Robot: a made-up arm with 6 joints.
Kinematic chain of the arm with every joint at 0, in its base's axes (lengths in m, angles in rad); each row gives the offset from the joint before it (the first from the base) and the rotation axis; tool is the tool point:
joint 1: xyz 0 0 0.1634 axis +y
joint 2: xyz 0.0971 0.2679 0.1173 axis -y
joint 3: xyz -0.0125 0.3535 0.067 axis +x
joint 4: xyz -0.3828 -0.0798 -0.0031 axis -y
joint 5: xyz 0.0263 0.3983 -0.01 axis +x
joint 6: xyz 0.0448 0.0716 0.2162 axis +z
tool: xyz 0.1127 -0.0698 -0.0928
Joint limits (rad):
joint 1: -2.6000..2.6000
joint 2: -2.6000..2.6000
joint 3: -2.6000..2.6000
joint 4: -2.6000..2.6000
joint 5: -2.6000..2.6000
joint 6: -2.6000..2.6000
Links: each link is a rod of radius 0.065 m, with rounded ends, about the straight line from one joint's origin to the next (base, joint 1, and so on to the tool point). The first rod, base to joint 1, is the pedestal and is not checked.
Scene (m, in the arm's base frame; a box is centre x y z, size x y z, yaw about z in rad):
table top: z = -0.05
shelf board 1: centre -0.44 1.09 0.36 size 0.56 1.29 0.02 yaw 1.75
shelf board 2: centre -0.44 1.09 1 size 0.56 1.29 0.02 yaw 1.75
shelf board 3: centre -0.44 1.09 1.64 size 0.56 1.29 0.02 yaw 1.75
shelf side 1: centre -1.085 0.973 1 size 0.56 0.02 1.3 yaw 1.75
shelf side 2: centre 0.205 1.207 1 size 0.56 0.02 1.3 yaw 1.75
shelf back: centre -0.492 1.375 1 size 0.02 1.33 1.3 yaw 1.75
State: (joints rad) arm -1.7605 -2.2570 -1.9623 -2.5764 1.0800 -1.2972
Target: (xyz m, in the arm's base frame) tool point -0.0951 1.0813 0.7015
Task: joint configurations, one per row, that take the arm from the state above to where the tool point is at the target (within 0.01 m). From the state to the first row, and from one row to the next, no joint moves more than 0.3 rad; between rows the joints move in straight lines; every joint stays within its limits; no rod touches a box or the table.
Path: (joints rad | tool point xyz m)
1: -1.5133 -2.2688 -1.8298 -2.3143 0.8210 -1.4117 | -0.4642 0.5304 0.4493
2: -1.2661 -2.2805 -1.6973 -2.0521 0.5620 -1.5263 | -0.3800 0.5530 0.5013
3: -1.0188 -2.2923 -1.5647 -1.7900 0.3030 -1.6408 | -0.3092 0.6050 0.5408
4: -0.7716 -2.3040 -1.4322 -1.5279 0.0441 -1.7554 | -0.2372 0.6807 0.5908
5: -0.5244 -2.3158 -1.2997 -1.2658 -0.2149 -1.8699 | -0.1393 0.7661 0.6531
6: -0.6680 -2.3868 -1.0467 -1.3740 -0.4240 -2.0524 | -0.1755 0.8589 0.6505
7: -0.8115 -2.4579 -0.7936 -1.4822 -0.6331 -2.2350 | -0.1804 0.9509 0.6539
8: -0.9551 -2.5289 -0.5406 -1.5905 -0.8422 -2.4175 | -0.1520 1.0302 0.6695
9: -1.0987 -2.6000 -0.2876 -1.6987 -1.0512 -2.6000 | -0.0951 1.0813 0.7015

